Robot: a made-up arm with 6 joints.
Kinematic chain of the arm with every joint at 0, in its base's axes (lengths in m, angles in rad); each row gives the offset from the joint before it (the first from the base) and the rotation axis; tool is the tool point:
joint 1: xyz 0 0 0.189 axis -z
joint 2: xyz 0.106 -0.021 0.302 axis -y
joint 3: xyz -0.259 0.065 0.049 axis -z
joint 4: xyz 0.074 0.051 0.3 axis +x
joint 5: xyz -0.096 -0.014 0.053 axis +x
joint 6: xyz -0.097 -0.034 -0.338 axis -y
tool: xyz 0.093 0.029 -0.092
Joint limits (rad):
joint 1: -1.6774..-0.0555
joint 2: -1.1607..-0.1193
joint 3: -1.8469..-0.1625
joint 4: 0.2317..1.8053
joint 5: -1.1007..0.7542
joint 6: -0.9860..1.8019
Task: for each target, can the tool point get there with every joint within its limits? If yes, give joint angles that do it. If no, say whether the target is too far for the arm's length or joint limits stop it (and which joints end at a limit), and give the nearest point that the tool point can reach.
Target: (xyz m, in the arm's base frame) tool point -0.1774 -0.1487 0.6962
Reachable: yes | joints -1.2824 -0.4472 -0.9610 1.0173 -0.6020 0.7975
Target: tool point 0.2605 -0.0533 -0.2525
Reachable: no: joint limits stop it (at a limit: joint 1, joint 2, joint 3, joint 5, joint 6) | nearest point 0.1074 -0.1133 0.4112 | short by 0.684 m
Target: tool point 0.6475 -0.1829 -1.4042
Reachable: no: too far | nearest point 0.1271 -0.1624 0.4143 | short by 1.892 m
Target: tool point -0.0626 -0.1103 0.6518
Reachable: yes | joints -1.3862 -0.7244 -1.2375 0.7551 -0.7172 0.2214
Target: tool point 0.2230 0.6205 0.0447
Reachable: no: joint limits stop it (at a limit: joint 2, joint 3, joint 4, joint 5, joint 6) | nearest point 0.0807 0.2244 0.4375 | short by 0.576 m
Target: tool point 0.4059 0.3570 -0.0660
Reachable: no: joint limits stop it (at a limit: joint 2, joint 3, joint 4, joint 5, joint 6) | nearest point 0.1791 0.1575 0.4375 | short by 0.587 m
